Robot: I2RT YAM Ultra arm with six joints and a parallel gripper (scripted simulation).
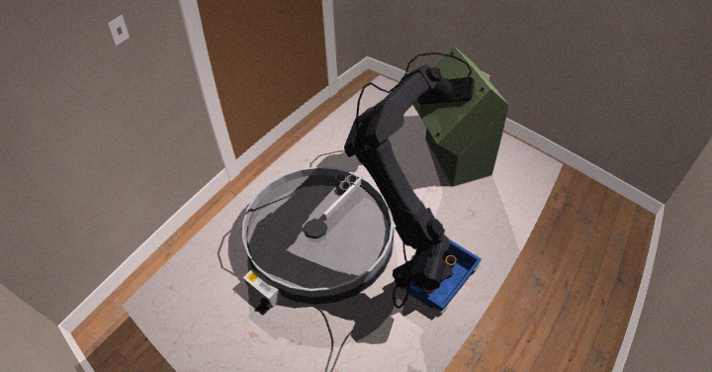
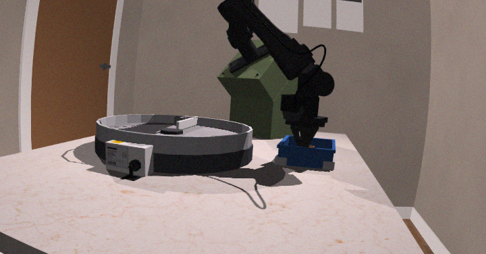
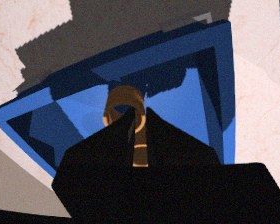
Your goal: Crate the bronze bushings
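The blue crate lies 30 mm to the left of my hand, 30 mm behind it and 10 mm below it. Round my hand: grey turntable (340 mm to the right, 70 mm behind, 20 mm above).
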